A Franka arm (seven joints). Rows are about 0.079 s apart.
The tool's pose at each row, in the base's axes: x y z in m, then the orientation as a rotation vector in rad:
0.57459, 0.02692, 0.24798, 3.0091, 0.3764, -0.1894
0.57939, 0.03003, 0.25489, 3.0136, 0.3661, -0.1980
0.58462, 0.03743, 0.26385, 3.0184, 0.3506, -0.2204
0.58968, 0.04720, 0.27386, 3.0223, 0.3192, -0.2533
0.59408, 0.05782, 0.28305, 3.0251, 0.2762, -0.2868
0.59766, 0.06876, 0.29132, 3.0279, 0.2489, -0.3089
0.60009, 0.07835, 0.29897, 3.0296, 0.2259, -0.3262
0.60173, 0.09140, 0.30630, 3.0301, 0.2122, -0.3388
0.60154, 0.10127, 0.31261, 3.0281, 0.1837, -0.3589
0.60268, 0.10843, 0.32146, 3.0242, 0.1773, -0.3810
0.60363, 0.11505, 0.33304, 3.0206, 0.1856, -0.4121
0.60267, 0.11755, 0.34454, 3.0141, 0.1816, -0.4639
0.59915, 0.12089, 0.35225, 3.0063, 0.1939, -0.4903
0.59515, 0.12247, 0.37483, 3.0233, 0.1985, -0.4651
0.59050, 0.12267, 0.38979, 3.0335, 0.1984, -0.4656
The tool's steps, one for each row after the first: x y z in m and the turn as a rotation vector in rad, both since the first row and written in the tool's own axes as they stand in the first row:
0.00442, -0.00119, -0.00771, 0.0049, -0.0053, 0.0065
0.00999, -0.00624, -0.01800, 0.0117, -0.0196, 0.0159
0.01583, -0.01352, -0.02959, 0.0187, -0.0415, 0.0353
0.02134, -0.02186, -0.04039, 0.0247, -0.0643, 0.0622
0.02627, -0.03079, -0.05023, 0.0302, -0.0791, 0.0791
0.02985, -0.03877, -0.05917, 0.0342, -0.0907, 0.0934
0.03354, -0.05030, -0.06812, 0.0366, -0.0992, 0.1018
0.03485, -0.05932, -0.07549, 0.0379, -0.1136, 0.1196
0.03645, -0.06517, -0.08519, 0.0383, -0.1285, 0.1229
0.03737, -0.07031, -0.09750, 0.0413, -0.1484, 0.1161
0.03548, -0.07196, -0.10903, 0.0462, -0.1823, 0.1164
0.03184, -0.07540, -0.11665, 0.0449, -0.1999, 0.1072
0.02530, -0.07597, -0.13868, 0.0557, -0.1803, 0.1052
0.01885, -0.07604, -0.15295, 0.0657, -0.1784, 0.1051

